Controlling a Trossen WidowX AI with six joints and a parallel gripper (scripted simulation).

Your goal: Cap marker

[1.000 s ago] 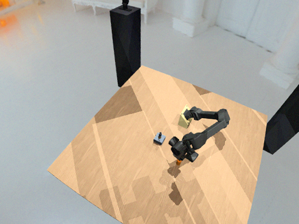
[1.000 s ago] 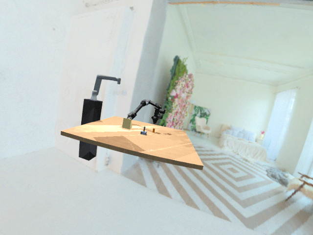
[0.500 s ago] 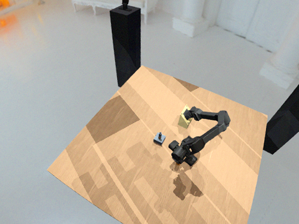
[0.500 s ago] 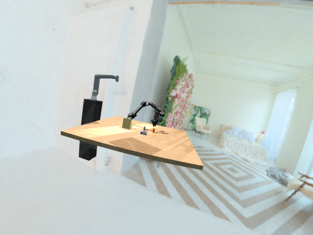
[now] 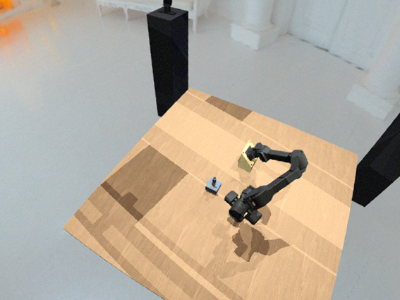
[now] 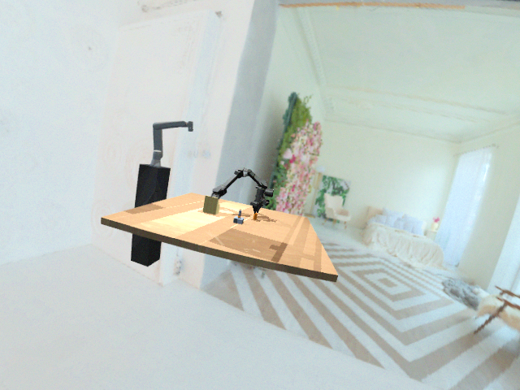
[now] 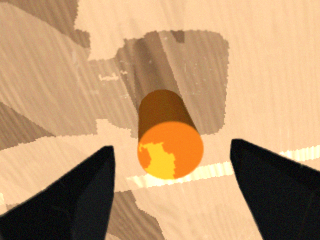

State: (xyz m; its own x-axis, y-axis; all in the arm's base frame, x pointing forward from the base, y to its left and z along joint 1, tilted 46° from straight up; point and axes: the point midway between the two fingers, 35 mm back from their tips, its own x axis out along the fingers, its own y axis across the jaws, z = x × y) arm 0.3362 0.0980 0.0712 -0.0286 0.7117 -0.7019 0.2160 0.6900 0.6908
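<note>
Now: the orange cap 3 cm below my gripper tip.
</note>
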